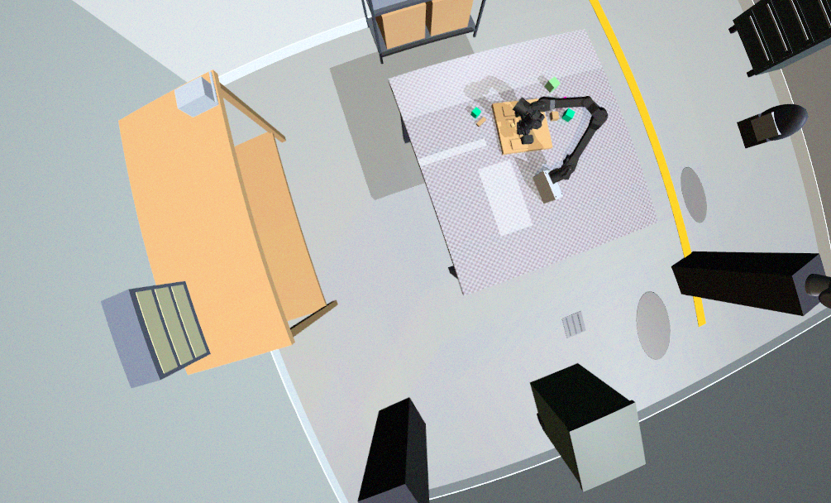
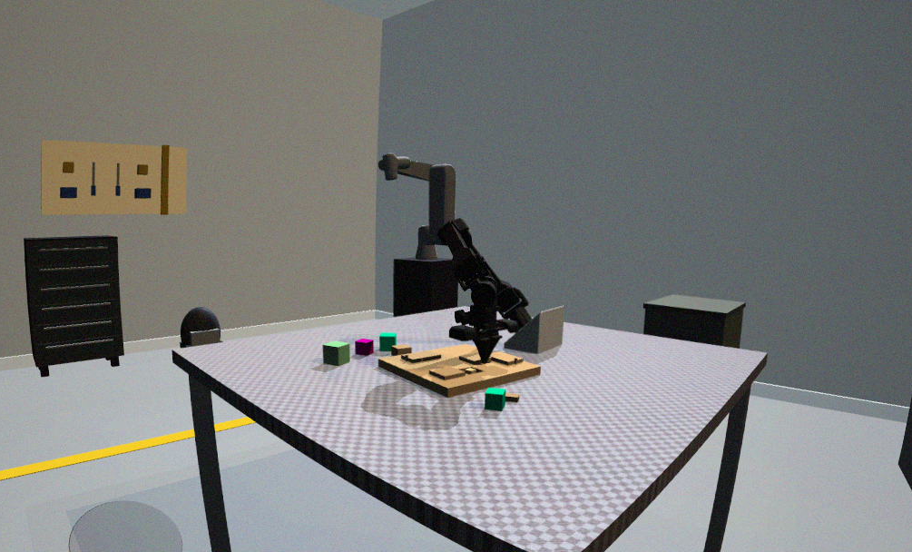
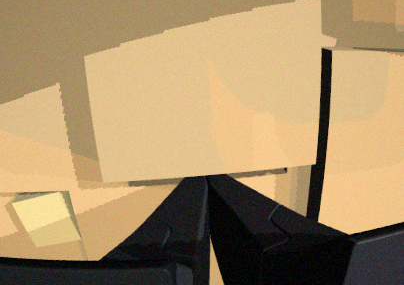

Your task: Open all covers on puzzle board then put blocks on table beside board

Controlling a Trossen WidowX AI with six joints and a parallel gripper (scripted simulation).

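The puzzle board lies 60 mm to the right of my gripper tip and 30 mm ahead of it. Also, from my gripper tip: magenta block: 360 mm to the right, 50 mm ahead, 10 mm below; then light green block: 350 mm to the right, 170 mm ahead.
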